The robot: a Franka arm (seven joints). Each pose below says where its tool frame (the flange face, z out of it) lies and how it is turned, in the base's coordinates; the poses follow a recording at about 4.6 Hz.
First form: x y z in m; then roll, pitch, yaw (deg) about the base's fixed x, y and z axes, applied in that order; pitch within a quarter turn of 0, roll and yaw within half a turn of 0.
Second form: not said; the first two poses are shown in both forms.
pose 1, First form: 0.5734 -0.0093 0.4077 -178.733 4.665 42.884
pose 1, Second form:
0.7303 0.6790 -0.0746 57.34
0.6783 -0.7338 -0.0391 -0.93
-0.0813 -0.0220 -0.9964 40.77
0 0 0 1

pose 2, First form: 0.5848 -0.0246 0.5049 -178.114 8.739 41.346
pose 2, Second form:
0.7420 0.6565 -0.1357 58.48
0.6529 -0.7536 -0.0756 -2.46
-0.1519 -0.0325 -0.9879 50.49
0 0 0 1

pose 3, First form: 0.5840 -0.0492 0.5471 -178.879 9.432 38.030
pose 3, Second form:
0.7770 0.6134 -0.1411 58.40
0.6077 -0.7895 -0.0855 -4.92
-0.1639 -0.0193 -0.9863 54.71
0 0 0 1

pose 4, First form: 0.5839 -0.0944 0.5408 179.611 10.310 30.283
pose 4, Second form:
0.8496 0.5053 -0.1511 58.39
0.4961 -0.8629 -0.0961 -9.44
-0.1790 0.0067 -0.9838 54.08
0 0 0 1

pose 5, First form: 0.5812 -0.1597 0.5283 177.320 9.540 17.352
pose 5, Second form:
0.9413 0.3053 -0.1441 58.12
0.2941 -0.9511 -0.0940 -15.97
-0.1657 0.0461 -0.9851 52.83
0 0 0 1

